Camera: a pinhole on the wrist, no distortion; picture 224 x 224 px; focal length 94.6 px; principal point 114.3 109.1 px. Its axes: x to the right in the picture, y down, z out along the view. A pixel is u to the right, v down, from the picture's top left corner.
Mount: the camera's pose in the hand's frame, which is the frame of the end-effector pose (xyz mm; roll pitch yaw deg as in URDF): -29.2 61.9 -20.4 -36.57 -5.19 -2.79
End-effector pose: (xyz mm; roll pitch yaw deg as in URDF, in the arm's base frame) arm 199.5 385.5 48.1 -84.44 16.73 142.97
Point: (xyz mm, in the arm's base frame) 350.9 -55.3 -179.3
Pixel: 49 124
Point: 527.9 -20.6 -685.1
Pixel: 66 210
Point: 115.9 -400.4 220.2
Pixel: 56 25
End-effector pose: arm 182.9 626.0 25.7 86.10 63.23 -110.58
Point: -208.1 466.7 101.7
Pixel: 141 101
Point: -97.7 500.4 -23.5
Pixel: 186 87
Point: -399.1 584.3 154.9
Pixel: 126 76
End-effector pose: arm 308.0 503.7 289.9 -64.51 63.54 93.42
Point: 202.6 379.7 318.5
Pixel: 76 111
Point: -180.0 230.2 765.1
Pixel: 25 71
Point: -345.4 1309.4 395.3
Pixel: outside the picture
